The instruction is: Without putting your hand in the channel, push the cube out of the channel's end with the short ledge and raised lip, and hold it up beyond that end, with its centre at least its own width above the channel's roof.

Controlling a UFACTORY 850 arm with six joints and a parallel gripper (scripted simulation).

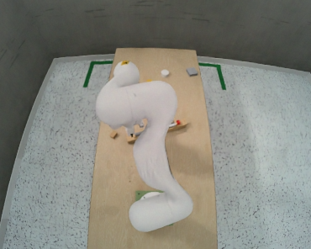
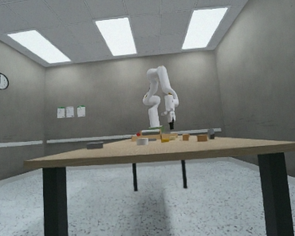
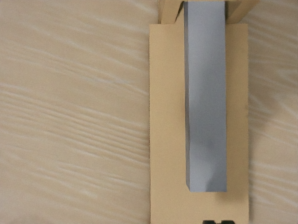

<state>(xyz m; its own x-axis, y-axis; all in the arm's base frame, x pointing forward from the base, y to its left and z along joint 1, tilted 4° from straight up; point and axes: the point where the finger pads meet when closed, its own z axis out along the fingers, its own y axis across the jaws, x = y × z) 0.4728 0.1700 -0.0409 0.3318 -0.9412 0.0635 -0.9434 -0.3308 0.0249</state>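
The red piece lies 12 cm ahead of my hand, 31 cm to the right of it and 5 cm below it. Round my hand: wooden channel (7 cm ahead, 20 cm to the right, 5 cm below); small tan block (2 cm ahead, 14 cm to the left, 9 cm below); grey rod (3 cm ahead, 9 cm to the right, 5 cm below).
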